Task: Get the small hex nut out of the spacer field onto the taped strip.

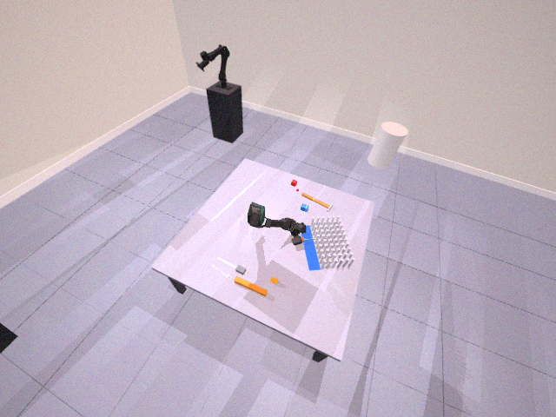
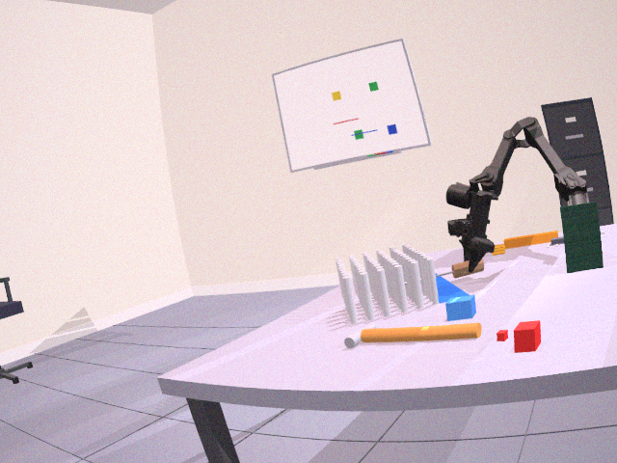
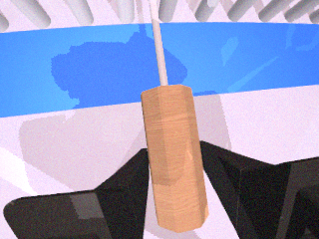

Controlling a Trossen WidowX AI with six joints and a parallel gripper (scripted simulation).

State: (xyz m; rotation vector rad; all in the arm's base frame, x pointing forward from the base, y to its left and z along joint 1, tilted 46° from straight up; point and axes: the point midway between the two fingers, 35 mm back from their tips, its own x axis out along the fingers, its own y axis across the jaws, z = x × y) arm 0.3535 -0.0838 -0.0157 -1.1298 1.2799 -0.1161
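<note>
The blue taped strip lies 9 cm ahead of my gripper tip, 1 cm to the left of it and 3 cm below it. From my gripper tip the other things lie so: blue cube (6 cm behind, 33 cm to the left, 1 cm below); then orange bar (16 cm behind, 45 cm to the right, 2 cm below); then orange ribbed piece (3 cm behind, 35 cm to the right, 2 cm below).
</note>
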